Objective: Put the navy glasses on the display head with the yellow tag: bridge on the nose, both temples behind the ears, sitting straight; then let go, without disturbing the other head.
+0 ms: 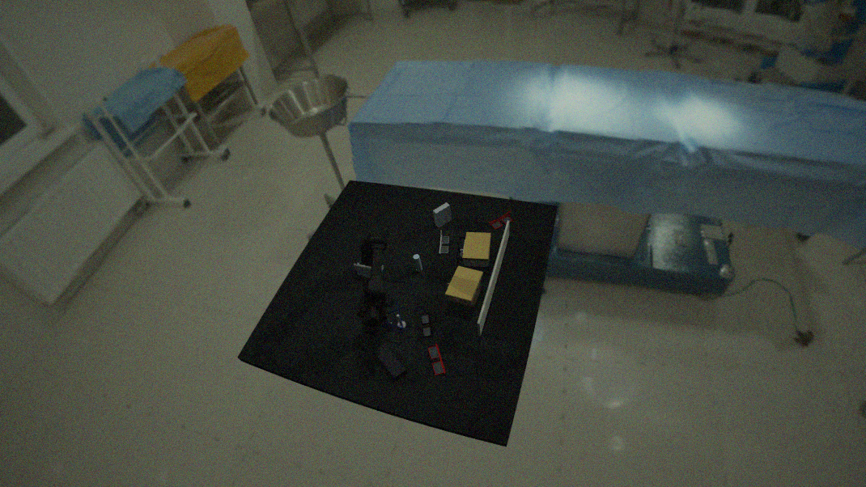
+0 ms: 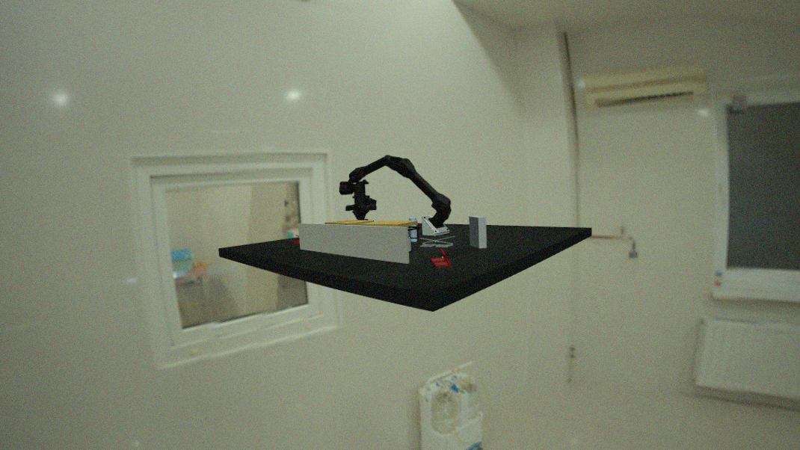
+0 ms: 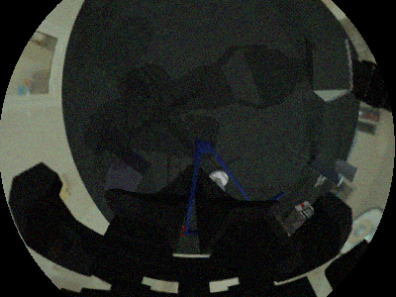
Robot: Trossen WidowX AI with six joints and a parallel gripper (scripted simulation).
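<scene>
Now: the small stand 60 mm ahead of my gripper tip, 50 mm to the left of it and 30 mm below it. The rest, counted from my gripper tip: long white panel 410 mm ahead, 380 mm to the left; then white block 700 mm to the left, 50 mm ahead; then dark case 140 mm to the right, 80 mm ahead, 40 mm below.
</scene>
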